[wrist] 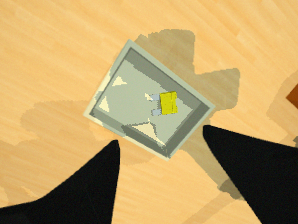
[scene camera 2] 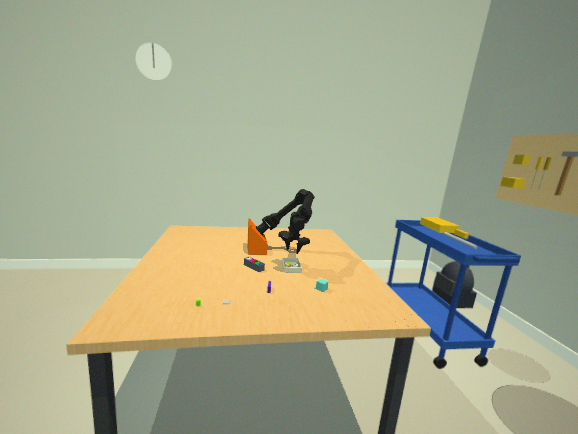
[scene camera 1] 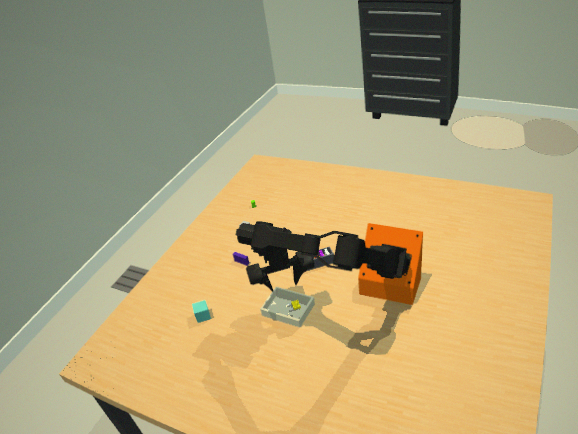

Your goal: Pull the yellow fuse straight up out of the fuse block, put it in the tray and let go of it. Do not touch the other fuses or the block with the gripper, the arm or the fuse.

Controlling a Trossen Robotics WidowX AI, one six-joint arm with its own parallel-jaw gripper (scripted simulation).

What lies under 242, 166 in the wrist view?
My gripper.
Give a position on a tray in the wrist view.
122, 104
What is my gripper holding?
Nothing.
